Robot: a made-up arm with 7 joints.
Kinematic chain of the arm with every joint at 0, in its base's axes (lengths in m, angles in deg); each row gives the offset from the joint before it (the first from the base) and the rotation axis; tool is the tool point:
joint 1: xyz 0 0 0.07 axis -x
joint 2: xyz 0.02 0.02 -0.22 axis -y
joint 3: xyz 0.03 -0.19 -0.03 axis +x
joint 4: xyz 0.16 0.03 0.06 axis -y
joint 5: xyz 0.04 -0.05 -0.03 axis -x
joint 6: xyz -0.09 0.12 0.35 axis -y
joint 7: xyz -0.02 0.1 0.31 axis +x
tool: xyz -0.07 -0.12 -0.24
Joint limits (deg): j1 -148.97..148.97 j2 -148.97..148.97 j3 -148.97..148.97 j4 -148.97..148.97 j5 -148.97..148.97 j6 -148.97..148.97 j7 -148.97..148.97
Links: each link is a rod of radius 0.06 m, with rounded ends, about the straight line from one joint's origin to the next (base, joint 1, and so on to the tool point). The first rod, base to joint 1, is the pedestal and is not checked.
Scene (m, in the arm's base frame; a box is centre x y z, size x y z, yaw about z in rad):
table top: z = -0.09
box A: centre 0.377 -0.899 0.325 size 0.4 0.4 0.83 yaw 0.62
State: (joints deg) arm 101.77 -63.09 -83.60 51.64 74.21 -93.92 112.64
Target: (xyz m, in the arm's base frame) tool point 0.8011 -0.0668 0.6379
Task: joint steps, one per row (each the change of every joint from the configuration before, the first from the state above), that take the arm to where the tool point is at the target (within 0.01 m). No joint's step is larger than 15 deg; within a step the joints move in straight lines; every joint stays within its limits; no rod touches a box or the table.
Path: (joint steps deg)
1: 1.42 0.32 -11.49 -5.93 7.54 4.57 -2.57
2: 1.42 0.32 -11.50 -5.92 7.55 4.56 -2.57
3: 1.42 0.31 -11.49 -5.93 7.54 4.57 -2.57
4: 1.42 0.32 -11.50 -5.93 7.54 4.57 -2.57
5: 5.85 13.30 7.77 3.69 2.40 -8.52 3.44
6: 5.85 13.30 7.76 3.68 2.40 -8.52 3.44
7: 5.85 13.30 7.77 3.69 2.39 -8.51 3.44
8: 5.84 13.30 7.76 3.68 2.40 -8.52 3.44

